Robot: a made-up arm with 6 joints.
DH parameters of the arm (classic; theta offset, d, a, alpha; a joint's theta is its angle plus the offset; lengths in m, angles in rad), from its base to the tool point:
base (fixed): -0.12 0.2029 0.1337 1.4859
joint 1: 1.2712 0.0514 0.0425 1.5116
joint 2: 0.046 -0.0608 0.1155 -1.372
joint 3: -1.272 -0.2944 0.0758 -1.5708
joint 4: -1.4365 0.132 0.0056 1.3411
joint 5: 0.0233 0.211 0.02 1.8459
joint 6: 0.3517 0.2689 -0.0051 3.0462
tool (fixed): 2.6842 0.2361 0 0
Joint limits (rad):
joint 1: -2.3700..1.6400
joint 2: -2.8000..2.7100
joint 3: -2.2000..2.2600
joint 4: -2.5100..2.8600
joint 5: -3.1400..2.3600
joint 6: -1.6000..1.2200
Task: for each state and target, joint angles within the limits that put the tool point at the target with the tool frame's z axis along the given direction. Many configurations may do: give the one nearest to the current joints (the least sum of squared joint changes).
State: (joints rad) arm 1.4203 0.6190 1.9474 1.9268 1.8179 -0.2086
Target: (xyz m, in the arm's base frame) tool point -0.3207 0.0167 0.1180 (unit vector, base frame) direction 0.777 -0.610 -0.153
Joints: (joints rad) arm 1.0006 0.9535 2.2230 2.4534 1.8535 -0.1492
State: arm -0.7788 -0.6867 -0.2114 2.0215 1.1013 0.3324
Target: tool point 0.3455 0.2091 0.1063 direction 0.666 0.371 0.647
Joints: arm -0.3209 -0.7240 -0.6067 2.1826 0.4683 0.7875
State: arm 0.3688 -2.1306 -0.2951 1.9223 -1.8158 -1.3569
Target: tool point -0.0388 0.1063 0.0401 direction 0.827 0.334 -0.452
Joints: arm -0.1054 -2.2411 -0.0878 1.1387 -1.3955 -1.0050
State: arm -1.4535 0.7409 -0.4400 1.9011 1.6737 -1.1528
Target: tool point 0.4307 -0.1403 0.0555 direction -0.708 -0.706 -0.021
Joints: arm -1.1890 1.3273 -1.0758 2.2952 1.0853 -1.2330
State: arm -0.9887 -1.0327 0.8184 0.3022 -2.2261 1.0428
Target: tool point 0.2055 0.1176 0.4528 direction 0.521 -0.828 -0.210
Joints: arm -1.0533 -0.2516 0.8194 0.6438 -1.6430 1.1138
